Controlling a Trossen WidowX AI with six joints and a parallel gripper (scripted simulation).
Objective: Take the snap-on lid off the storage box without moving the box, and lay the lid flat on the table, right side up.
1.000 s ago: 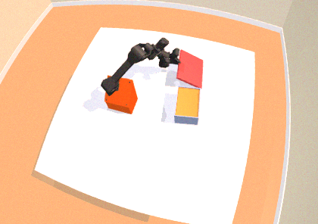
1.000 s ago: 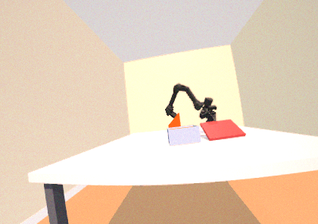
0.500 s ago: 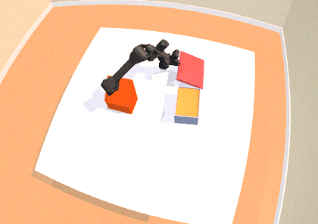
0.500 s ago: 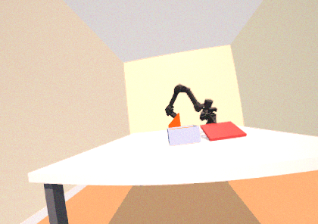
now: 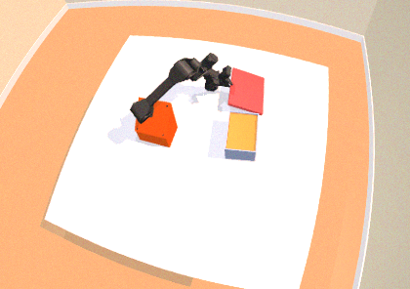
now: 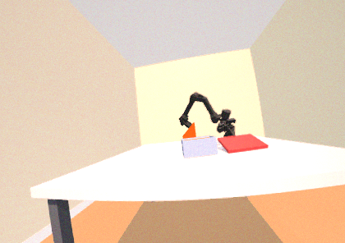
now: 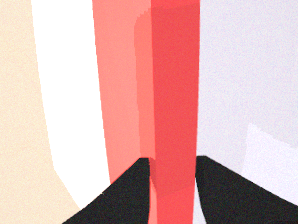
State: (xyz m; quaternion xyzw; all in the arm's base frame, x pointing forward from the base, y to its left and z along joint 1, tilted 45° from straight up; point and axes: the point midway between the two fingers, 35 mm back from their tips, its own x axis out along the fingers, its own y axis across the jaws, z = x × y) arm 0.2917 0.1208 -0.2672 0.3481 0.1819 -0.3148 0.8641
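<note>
Now: gripper tip 8 cm short of the red lid, 2 cm above it and 1 cm to the right of it. Round my gripper tip: storage box 26 cm to the right, 10 cm ahead, 2 cm below.
</note>
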